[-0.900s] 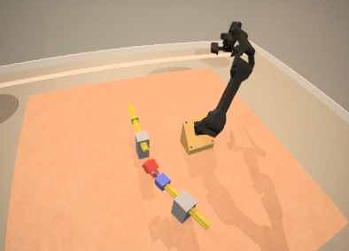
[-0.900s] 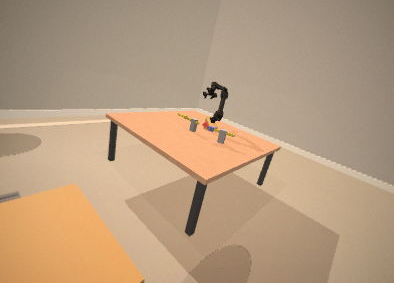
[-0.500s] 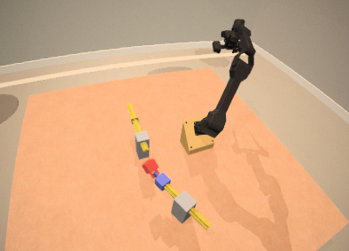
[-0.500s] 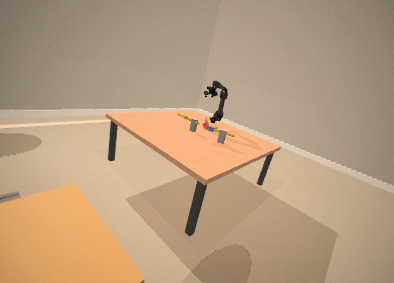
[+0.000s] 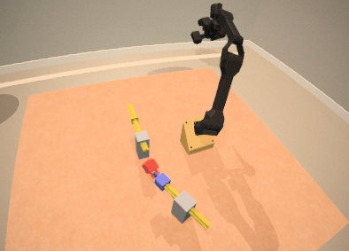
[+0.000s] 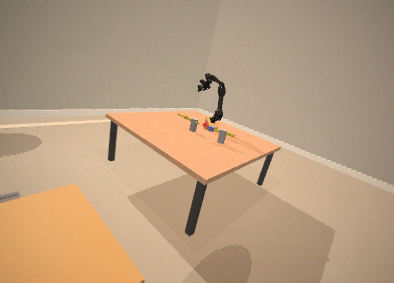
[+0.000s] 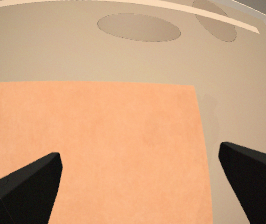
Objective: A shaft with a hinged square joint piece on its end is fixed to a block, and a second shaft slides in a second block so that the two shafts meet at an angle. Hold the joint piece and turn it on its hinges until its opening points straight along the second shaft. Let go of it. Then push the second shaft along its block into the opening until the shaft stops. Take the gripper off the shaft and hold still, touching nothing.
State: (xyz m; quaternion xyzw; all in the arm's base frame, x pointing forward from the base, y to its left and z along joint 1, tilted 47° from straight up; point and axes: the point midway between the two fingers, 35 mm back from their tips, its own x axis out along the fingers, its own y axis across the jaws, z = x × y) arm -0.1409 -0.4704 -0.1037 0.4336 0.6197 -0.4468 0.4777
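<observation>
My gripper tip is 440 mm short of the red joint piece, 580 mm to the right of it and 210 mm above it.
</observation>
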